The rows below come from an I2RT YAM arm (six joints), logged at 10 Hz.
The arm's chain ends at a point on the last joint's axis. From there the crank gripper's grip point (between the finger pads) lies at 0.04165 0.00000 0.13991 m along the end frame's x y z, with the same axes.
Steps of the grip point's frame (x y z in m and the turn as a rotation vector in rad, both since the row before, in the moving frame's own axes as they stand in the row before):
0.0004, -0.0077, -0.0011, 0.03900, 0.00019, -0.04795
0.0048, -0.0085, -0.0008, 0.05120, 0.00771, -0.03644
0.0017, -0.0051, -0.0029, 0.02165, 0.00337, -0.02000
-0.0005, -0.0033, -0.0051, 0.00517, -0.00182, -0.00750
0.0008, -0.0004, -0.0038, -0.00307, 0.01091, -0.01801
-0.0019, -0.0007, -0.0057, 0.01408, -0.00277, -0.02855
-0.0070, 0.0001, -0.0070, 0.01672, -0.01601, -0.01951
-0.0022, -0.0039, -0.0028, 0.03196, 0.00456, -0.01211
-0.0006, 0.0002, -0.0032, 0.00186, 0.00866, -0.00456
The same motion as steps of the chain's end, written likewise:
0.0006, -0.0003, -0.0009, 0.03900, 0.00019, -0.04795
0.0039, 0.0002, -0.0003, 0.05120, 0.00771, -0.03644
0.0013, -0.0012, -0.0027, 0.02165, 0.00337, -0.02000
-0.0002, -0.0023, -0.0052, 0.00517, -0.00182, -0.00750
-0.0007, -0.0001, -0.0033, -0.00307, 0.01091, -0.01801
-0.0015, 0.0025, -0.0058, 0.01408, -0.00277, -0.02855
-0.0047, 0.0032, -0.0076, 0.01672, -0.01601, -0.01951
-0.0028, 0.0011, -0.0025, 0.03196, 0.00456, -0.01211
-0.0018, 0.0007, -0.0028, 0.00186, 0.00866, -0.00456

